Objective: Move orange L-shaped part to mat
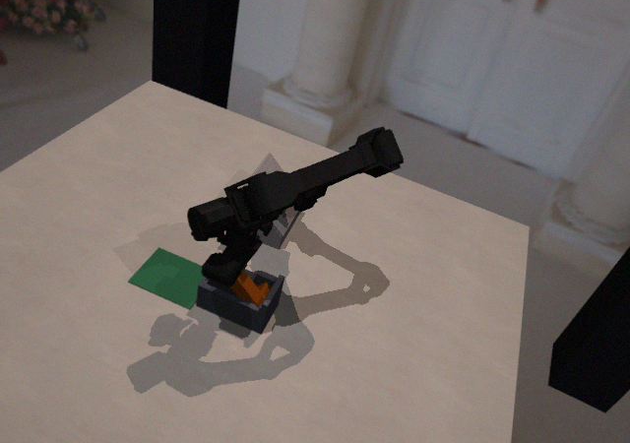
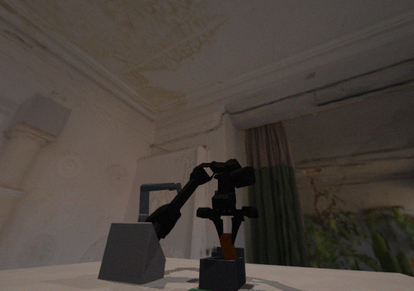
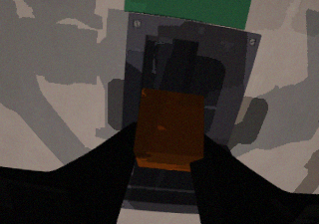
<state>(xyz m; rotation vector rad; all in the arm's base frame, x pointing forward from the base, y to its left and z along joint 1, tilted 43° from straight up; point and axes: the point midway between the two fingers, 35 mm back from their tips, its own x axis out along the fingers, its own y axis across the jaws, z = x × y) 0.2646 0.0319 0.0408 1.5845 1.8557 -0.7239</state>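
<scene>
The green mat is 140 mm to the right of my gripper tip and 110 mm below it. From my gripper tip the other things lie so: orange L-shaped part 30 mm to the left, 30 mm below, 20 mm behind.
</scene>
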